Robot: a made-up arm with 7 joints.
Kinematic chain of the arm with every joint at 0, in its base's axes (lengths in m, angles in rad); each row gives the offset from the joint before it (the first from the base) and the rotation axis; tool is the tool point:
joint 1: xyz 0 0 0.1 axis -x
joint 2: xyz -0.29 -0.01 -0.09 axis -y
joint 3: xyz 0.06 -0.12 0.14 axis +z
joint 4: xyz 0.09 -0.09 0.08 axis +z
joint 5: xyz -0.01 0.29 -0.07 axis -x
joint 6: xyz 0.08 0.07 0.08 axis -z
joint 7: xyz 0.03 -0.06 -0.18 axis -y
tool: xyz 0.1 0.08 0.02
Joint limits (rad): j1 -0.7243..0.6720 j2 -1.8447..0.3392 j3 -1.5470..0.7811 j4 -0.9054..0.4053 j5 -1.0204..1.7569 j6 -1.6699..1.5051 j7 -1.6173..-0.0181
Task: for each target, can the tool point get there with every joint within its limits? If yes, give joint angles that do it. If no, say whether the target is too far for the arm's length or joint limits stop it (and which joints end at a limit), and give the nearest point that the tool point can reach.
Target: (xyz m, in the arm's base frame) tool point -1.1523 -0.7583 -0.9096
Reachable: no: too far | nearest point -0.4477 -0.4278 -0.4696 | short by 0.894 m
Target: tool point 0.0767 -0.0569 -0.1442
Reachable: yes | joints -0.3149 -0.1197 -1.0370 -0.0264 0.3497 -1.4152 -1.2730
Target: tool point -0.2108 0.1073 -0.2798
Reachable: yes | joints -0.1271 -1.2004 -0.2325 0.0201 -0.2000 1.2370 -1.2533
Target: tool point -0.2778 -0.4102 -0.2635
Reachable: yes | joints 0.5557 -1.5002 -1.1111 0.0765 -0.3375 0.5878 -1.4617
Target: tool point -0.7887 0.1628 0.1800
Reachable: no: joint limits stop it (at a limit: joint 2, joint 3, joint 4, joint 5) | nearest point -0.6222 0.1143 0.1562 | short by 0.175 m
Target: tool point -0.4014 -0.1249 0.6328
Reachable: no: joint limits stop it (at a limit: joint 1, joint 2, joint 5, joint 6) | nearest point -0.3308 -0.2495 0.4762 | short by 0.212 m
